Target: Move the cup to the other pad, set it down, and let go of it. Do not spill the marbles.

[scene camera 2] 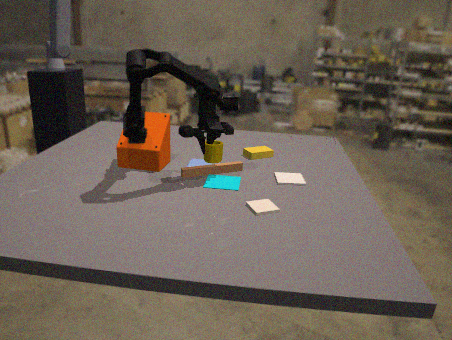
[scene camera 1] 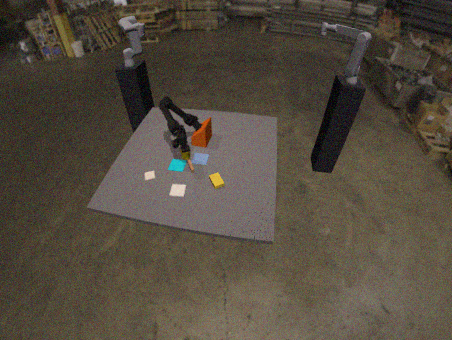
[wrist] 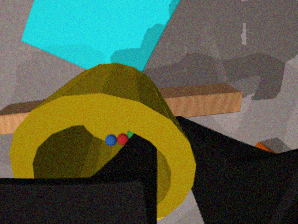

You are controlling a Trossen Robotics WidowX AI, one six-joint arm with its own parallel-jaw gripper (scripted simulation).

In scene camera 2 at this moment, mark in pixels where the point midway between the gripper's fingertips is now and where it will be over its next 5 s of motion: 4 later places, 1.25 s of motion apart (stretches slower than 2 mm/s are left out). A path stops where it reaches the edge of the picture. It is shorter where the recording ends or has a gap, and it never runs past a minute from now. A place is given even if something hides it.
My gripper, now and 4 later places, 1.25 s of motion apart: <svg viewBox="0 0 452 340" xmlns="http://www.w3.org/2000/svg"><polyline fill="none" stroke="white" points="205,153 215,159 215,172 215,162 215,143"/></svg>
